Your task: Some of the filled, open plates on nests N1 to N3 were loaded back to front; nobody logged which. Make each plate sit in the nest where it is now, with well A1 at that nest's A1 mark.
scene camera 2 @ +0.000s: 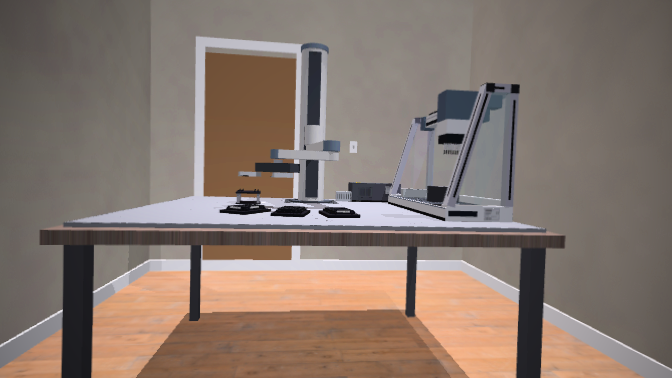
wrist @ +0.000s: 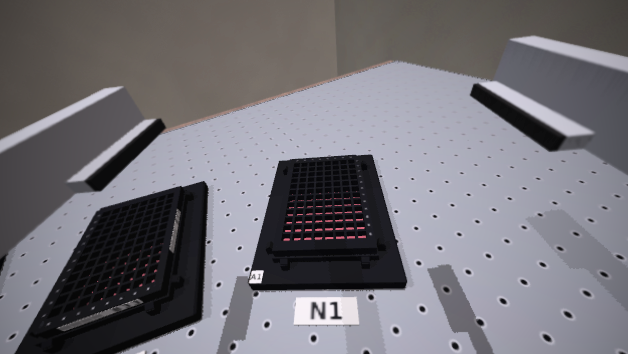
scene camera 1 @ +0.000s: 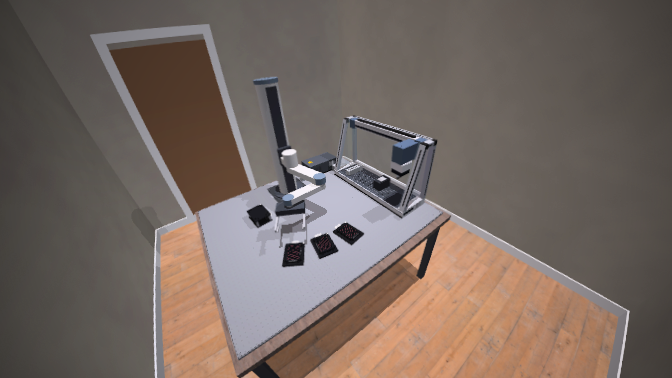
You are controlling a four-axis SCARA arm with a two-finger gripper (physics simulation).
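My gripper [scene camera 1: 290, 228] [scene camera 2: 265, 174] [wrist: 308, 89] is open and empty, high above the table, behind nest N1. The N1 plate [scene camera 1: 294, 251] [wrist: 325, 200] lies flat in nest N1 [wrist: 327, 277]; pink wells show. Small pale marks run along its right and far edges in the wrist view, meeting at the far right corner; the nest's A1 mark [wrist: 256, 276] is near left. The N2 plate [scene camera 1: 324, 243] [wrist: 115, 250] has such marks along its left and near edges, and pale strips on its near and right sides. Its nest's A1 mark is not in view. The N3 plate [scene camera 1: 348, 232] shows too small to read.
A black raised stand [scene camera 1: 259, 215] [scene camera 2: 248, 192] is on the table's left, beside the arm. A framed machine with a blue head [scene camera 1: 404, 151] [scene camera 2: 457, 105] stands on the right. A dark box [scene camera 1: 320, 162] [scene camera 2: 370, 192] stands at the back. Nests N2 and N3 lie right of N1 in scene camera 1.
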